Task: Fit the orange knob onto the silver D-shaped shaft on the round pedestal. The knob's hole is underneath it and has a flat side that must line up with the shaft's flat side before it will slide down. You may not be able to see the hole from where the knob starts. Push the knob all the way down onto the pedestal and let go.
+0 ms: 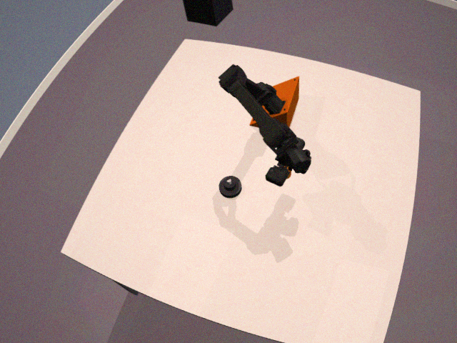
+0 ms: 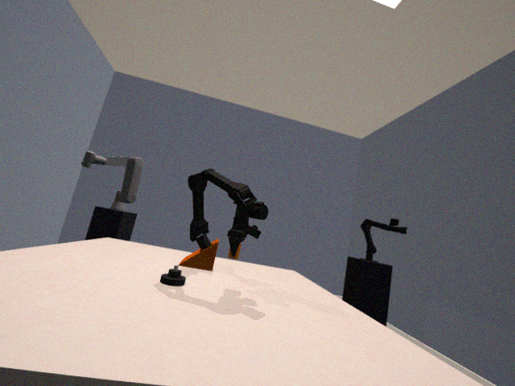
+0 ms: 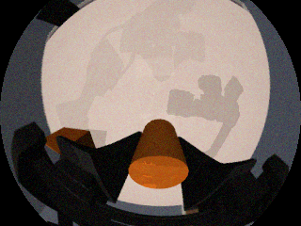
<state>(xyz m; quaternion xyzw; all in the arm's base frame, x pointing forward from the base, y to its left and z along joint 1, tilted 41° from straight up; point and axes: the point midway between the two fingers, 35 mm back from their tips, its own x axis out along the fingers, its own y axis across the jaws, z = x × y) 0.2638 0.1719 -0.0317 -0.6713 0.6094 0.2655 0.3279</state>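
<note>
Right now the black round pedestal is 19 cm to the right of my gripper tip, 9 cm below it and 8 cm ahead of it. Round my gripper tip: orange knob 3 cm above.
</note>
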